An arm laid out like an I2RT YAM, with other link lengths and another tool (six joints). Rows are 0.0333 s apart.
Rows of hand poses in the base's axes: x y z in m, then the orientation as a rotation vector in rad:
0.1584, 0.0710, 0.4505, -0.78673, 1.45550, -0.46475
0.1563, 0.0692, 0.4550, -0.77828, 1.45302, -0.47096
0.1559, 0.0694, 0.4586, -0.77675, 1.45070, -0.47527
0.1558, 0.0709, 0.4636, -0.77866, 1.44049, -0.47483
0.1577, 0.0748, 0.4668, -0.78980, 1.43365, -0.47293
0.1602, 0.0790, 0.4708, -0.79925, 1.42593, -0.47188
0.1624, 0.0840, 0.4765, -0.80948, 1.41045, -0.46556
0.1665, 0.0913, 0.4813, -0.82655, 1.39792, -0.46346
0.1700, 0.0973, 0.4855, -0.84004, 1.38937, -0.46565
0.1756, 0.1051, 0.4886, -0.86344, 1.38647, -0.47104
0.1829, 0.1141, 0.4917, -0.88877, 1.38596, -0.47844
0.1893, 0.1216, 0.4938, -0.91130, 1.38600, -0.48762
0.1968, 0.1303, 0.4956, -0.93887, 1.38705, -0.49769
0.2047, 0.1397, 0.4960, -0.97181, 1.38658, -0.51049
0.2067, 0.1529, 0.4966, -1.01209, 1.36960, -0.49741
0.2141, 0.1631, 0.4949, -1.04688, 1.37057, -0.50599
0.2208, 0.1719, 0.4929, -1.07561, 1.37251, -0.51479
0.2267, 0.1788, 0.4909, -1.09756, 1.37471, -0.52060
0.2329, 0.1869, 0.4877, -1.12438, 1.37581, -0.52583
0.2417, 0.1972, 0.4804, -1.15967, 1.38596, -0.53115
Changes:
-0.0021, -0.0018, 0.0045, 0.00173, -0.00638, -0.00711
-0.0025, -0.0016, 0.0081, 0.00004, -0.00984, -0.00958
-0.0026, -0.0001, 0.0131, -0.00113, -0.01809, -0.00423
-0.0007, 0.0038, 0.0163, -0.00749, -0.01985, 0.00541
0.0018, 0.0080, 0.0203, -0.01330, -0.02313, 0.01400
0.0040, 0.0130, 0.0260, -0.01656, -0.03181, 0.02935
0.0081, 0.0203, 0.0308, -0.02699, -0.03629, 0.04443
0.0116, 0.0263, 0.0350, -0.03763, -0.03939, 0.05343
0.0172, 0.0341, 0.0381, -0.05675, -0.03457, 0.06317
0.0245, 0.0431, 0.0412, -0.07833, -0.02725, 0.07160
0.0309, 0.0506, 0.0433, -0.09911, -0.02073, 0.07724
0.0384, 0.0593, 0.0451, -0.12376, -0.01151, 0.08435
0.0463, 0.0687, 0.0455, -0.15373, -0.00194, 0.09295
0.0483, 0.0819, 0.0461, -0.17354, 0.00163, 0.12751
0.0557, 0.0921, 0.0444, -0.20215, 0.01447, 0.13865
0.0624, 0.1009, 0.0424, -0.22675, 0.02586, 0.14621
0.0683, 0.1078, 0.0404, -0.24493, 0.03546, 0.15217
0.0745, 0.1159, 0.0372, -0.26607, 0.04631, 0.16115
0.0833, 0.1262, 0.0299, -0.29244, 0.06841, 0.17015

